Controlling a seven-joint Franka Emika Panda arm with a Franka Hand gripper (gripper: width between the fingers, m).
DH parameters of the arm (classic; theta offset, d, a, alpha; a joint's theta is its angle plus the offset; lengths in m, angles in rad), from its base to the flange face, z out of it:
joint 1: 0 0.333 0 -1.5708
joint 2: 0 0 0 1.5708
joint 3: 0 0.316 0.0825 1.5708
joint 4: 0 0 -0.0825 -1.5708
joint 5: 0 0.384 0 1.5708
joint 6: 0 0 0.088 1.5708
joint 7: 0 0.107 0 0
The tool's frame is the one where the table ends.
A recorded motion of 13 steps. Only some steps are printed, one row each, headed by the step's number.
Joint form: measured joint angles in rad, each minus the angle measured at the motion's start. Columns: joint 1, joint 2, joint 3, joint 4, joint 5, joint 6, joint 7.
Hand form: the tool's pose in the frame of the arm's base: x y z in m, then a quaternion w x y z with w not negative. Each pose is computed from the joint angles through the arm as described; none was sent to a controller.
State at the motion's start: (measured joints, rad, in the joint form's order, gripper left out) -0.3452 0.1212 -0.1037 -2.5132 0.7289 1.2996 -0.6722
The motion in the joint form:
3: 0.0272 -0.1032 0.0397 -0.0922 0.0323 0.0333 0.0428
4: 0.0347 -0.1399 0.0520 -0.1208 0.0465 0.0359 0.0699
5: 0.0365 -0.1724 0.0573 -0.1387 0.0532 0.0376 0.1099
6: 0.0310 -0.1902 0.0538 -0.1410 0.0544 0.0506 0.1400
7: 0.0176 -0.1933 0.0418 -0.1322 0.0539 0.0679 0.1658
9: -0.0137 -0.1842 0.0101 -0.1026 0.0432 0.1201 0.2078
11: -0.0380 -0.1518 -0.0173 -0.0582 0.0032 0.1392 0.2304
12: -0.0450 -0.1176 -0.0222 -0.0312 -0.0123 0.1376 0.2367
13: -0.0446 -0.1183 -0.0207 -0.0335 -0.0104 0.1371 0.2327
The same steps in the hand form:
3: 0.3118 -0.0326 0.2575 0.56845 -0.75451 0.05481 0.32337
4: 0.3062 -0.0227 0.2629 0.56463 -0.75489 0.05857 0.32848
5: 0.3027 -0.0185 0.2687 0.55764 -0.75686 0.06922 0.33377
6: 0.3040 -0.0222 0.2724 0.55043 -0.76262 0.08288 0.32950
7: 0.3079 -0.0326 0.2740 0.54544 -0.76789 0.10253 0.31989
9: 0.3177 -0.0617 0.2741 0.53124 -0.78147 0.14583 0.29295
11: 0.3245 -0.0889 0.2717 0.51522 -0.79000 0.16946 0.28590
12: 0.3287 -0.0976 0.2664 0.51042 -0.78937 0.17562 0.29244
13: 0.3283 -0.0964 0.2661 0.51171 -0.78905 0.17378 0.29215

